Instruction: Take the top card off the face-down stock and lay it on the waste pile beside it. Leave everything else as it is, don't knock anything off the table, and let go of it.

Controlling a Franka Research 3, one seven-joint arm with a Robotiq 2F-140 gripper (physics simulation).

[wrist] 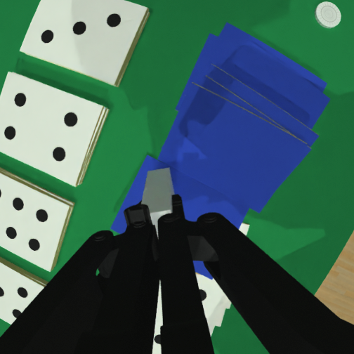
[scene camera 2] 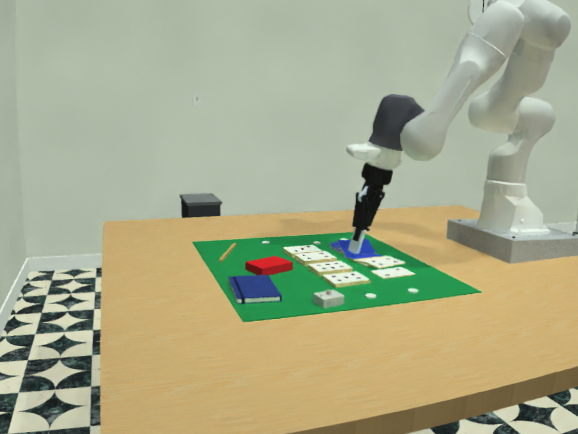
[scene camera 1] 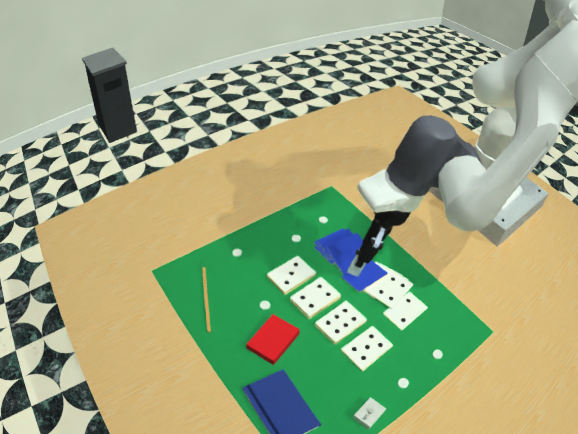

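Observation:
The face-down stock [scene camera 1: 342, 243] [wrist: 250, 135] is a spread of overlapping blue cards on the green mat. One blue card [scene camera 1: 370, 278] [scene camera 2: 369, 253] [wrist: 205, 197] lies at its near end, overlapping both the stock and the edge of the waste pile. The waste pile [scene camera 1: 395, 289] [scene camera 2: 384, 262] [wrist: 215, 299] is face-up white cards, spread, with a two-dot card [scene camera 1: 407, 311] [scene camera 2: 393, 272] at its outer end. My gripper [scene camera 1: 354, 270] [scene camera 2: 356, 247] [wrist: 161, 186] is shut and empty, its tips at or just above the near-end blue card. Contact cannot be told.
Four white dotted piles, including a six-dot one [scene camera 1: 341, 321] [scene camera 2: 330, 267], stand in a row beside the stock. A red box [scene camera 1: 273, 338] [scene camera 2: 269, 265], blue notebook [scene camera 1: 282, 404] [scene camera 2: 255, 288], thin stick [scene camera 1: 206, 300], small grey block [scene camera 1: 369, 413] [scene camera 2: 328, 298] and several white discs lie on the mat.

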